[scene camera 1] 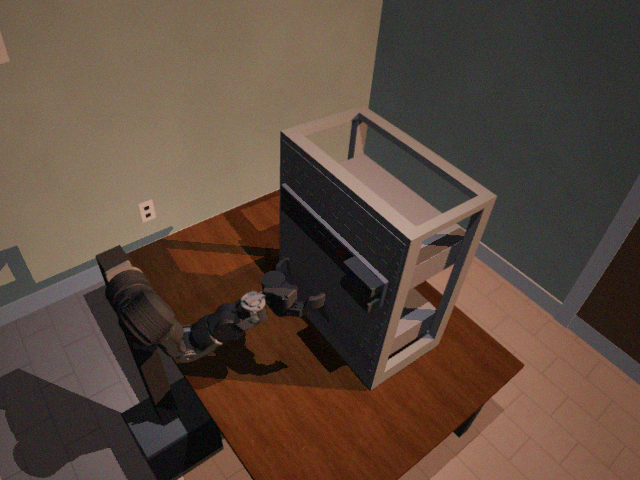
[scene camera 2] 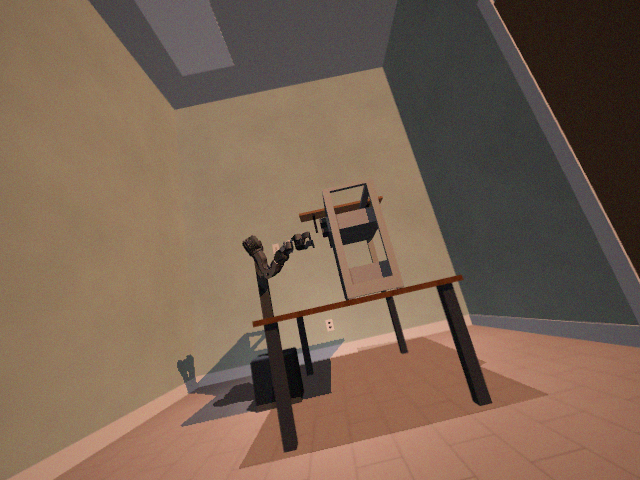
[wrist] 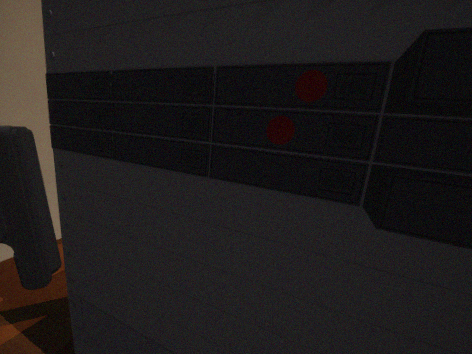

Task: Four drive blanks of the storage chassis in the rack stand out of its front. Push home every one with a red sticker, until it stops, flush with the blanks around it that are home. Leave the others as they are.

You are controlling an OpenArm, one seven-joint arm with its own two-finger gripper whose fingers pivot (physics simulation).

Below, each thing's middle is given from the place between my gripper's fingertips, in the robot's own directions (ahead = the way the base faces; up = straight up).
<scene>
The black base [scene camera 2: 277,381] is 380 mm behind my hand, 230 mm to the left of it and 760 mm below it.
</scene>
